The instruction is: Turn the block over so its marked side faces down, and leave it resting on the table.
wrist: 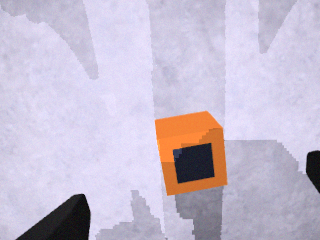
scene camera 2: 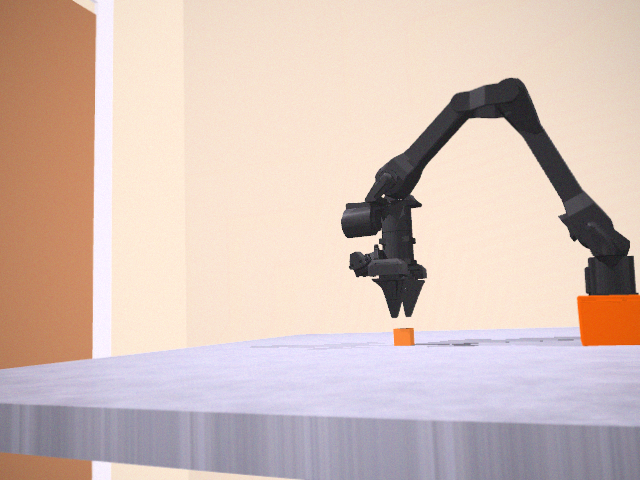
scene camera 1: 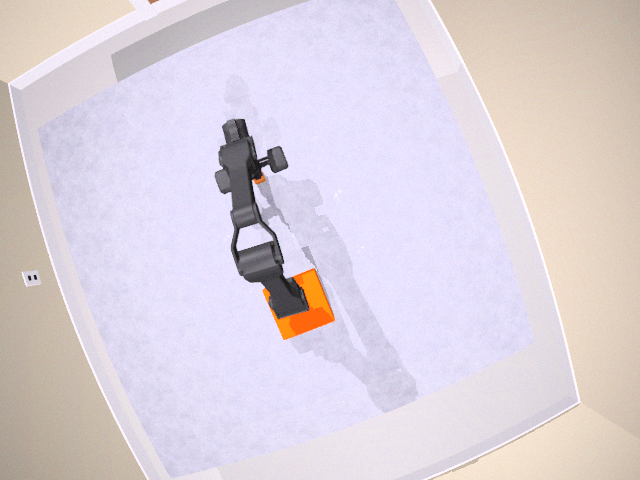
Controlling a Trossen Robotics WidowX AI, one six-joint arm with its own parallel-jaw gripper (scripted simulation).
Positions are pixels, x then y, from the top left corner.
Scene:
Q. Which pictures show the gripper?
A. The wrist view, scene camera 2 and scene camera 1: all of them.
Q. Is the gripper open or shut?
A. Open.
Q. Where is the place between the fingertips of the gripper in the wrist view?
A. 200, 184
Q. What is the gripper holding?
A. Nothing.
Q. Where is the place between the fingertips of the gripper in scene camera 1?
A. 256, 175

